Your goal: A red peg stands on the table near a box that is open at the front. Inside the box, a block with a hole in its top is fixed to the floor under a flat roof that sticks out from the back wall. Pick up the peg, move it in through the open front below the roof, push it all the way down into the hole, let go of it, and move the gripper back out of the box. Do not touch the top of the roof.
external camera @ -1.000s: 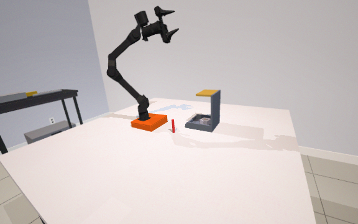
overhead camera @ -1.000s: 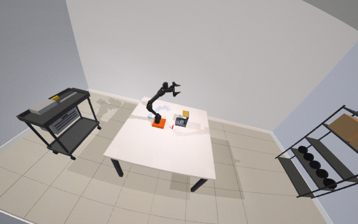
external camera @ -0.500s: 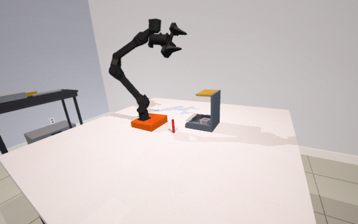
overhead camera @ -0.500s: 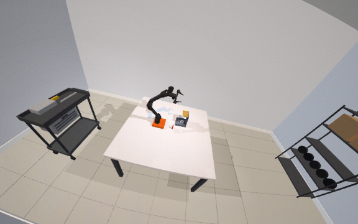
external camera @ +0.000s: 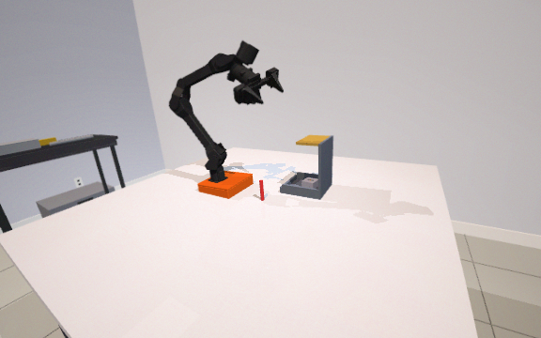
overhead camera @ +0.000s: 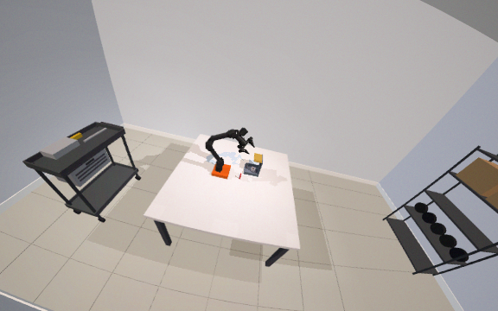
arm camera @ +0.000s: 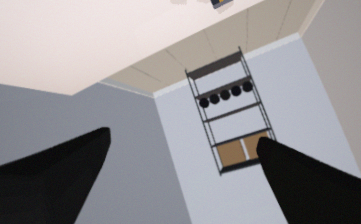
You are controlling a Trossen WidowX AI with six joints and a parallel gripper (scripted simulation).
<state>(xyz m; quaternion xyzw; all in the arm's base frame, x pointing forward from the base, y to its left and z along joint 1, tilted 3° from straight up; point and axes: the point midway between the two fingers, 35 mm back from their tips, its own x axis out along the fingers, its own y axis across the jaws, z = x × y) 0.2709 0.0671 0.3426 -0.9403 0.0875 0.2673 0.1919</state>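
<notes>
Right now the red peg is 50 mm behind my gripper tip, 40 mm to the right of it and 340 mm below it. Round my gripper tip: yellow roof 70 mm ahead, 140 mm to the left, 170 mm below; then box wall 120 mm ahead, 150 mm to the left, 270 mm below.
</notes>
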